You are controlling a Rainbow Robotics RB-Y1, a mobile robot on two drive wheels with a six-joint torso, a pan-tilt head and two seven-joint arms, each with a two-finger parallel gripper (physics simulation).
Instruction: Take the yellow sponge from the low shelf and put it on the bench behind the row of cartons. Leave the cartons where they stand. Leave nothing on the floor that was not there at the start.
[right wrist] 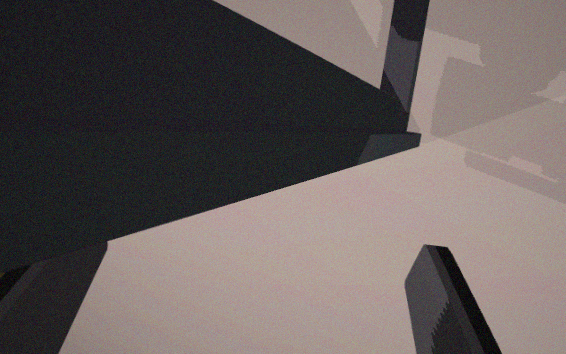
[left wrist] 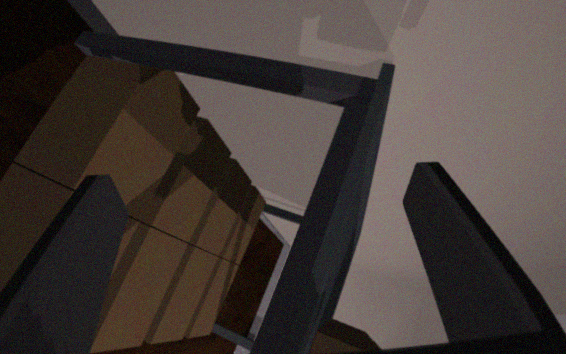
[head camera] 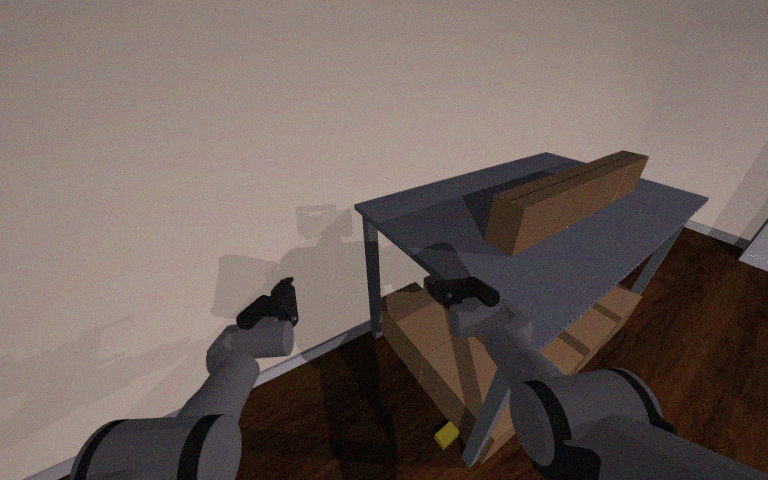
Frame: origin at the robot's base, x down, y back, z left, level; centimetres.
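Seen in the pictures: left gripper, between the fingertips: (left wrist: 265, 188) (head camera: 292, 297); right gripper, between the fingertips: (right wrist: 259, 245) (head camera: 446, 283).
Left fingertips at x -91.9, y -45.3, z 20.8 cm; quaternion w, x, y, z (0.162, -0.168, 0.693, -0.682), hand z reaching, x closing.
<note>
Pixels of each thing's middle, then the offset from my left fingertips to it. "*": a spot on its surface instead.
- yellow sponge, middle of its body: (head camera: 446, 435) dx +89.5, dy +8.0, dz -52.2 cm
- bench leg, a spot on its surface: (head camera: 487, 418) * dx +45.6, dy +20.0, dz -57.9 cm
A yellow sponge (head camera: 446, 435) lies low at the bottom of the head view, against the dark wood floor beside the lower cartons and a bench leg. A row of brown cartons (head camera: 572, 206) stands on the grey-blue bench (head camera: 566, 271) (left wrist: 345, 200) (right wrist: 200, 125); the surface behind the row is partly hidden. My left gripper (head camera: 281, 288) (left wrist: 265, 188) is open and empty in the air, left of the bench. My right gripper (head camera: 436, 283) (right wrist: 259, 245) is open and empty, near the bench's left edge. The sponge is well below both grippers in the picture.
More cartons (head camera: 430, 339) (left wrist: 150, 250) stand under the bench. A bench leg (head camera: 487, 418) is close to the sponge; another leg (head camera: 370, 277) stands near the wall (head camera: 198, 141). The right arm passes in front of the bench's near edge.
</note>
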